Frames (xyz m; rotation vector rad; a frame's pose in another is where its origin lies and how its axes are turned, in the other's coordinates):
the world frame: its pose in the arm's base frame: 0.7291 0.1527 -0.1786 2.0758 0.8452 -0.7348
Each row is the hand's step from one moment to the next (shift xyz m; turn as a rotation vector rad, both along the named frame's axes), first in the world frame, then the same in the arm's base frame.
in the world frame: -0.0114 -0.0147 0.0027 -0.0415 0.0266 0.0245
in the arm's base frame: -0.0187 0.0014 0.0004 -0.0106 -0.0461 0.0281
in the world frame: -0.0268 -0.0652 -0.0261 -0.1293 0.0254 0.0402
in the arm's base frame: -0.0603 0.0445 0.0055 -0.0689 -0.0863 0.0824
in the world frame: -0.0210 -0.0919 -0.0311 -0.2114 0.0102 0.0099
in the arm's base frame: -0.0759 0.0635 -0.0075 -0.1244 -0.0805 0.1515
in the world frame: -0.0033 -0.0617 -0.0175 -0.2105 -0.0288 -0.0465
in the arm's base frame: -0.0451 0.0433 -0.0146 -0.1412 -0.0154 0.1647
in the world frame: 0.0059 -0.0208 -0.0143 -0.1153 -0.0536 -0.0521
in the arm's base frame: -0.0091 0.0237 -0.0054 -0.1003 0.0317 0.0884
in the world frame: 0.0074 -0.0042 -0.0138 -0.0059 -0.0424 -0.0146
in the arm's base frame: 0.0043 0.0156 0.0003 -0.0326 0.0307 -0.0060
